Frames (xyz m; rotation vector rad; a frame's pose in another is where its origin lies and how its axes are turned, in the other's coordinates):
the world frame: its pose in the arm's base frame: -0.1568 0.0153 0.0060 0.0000 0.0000 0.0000
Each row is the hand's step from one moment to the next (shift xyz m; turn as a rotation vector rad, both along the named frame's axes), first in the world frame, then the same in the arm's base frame.
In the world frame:
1: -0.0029 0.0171 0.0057 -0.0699 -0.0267 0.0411
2: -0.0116 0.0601 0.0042 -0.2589 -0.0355 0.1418
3: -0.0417 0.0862 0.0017 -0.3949 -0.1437 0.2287
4: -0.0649 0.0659 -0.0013 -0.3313 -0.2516 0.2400
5: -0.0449 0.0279 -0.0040 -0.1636 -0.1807 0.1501
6: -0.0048 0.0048 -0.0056 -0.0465 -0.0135 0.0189
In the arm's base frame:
1: -0.0029 0.0171 0.0057 -0.0699 -0.0267 0.0411
2: -0.0116 0.0601 0.0042 -0.2589 -0.0355 0.1418
3: -0.0417 0.0862 0.0017 -0.3949 -0.1437 0.2287
4: -0.0649 0.0659 -0.0013 -0.3313 -0.2516 0.2400
5: -0.0449 0.0279 -0.0040 -0.1636 -0.1807 0.1501
6: -0.0048 0.0048 -0.0056 -0.0465 -0.0135 0.0189

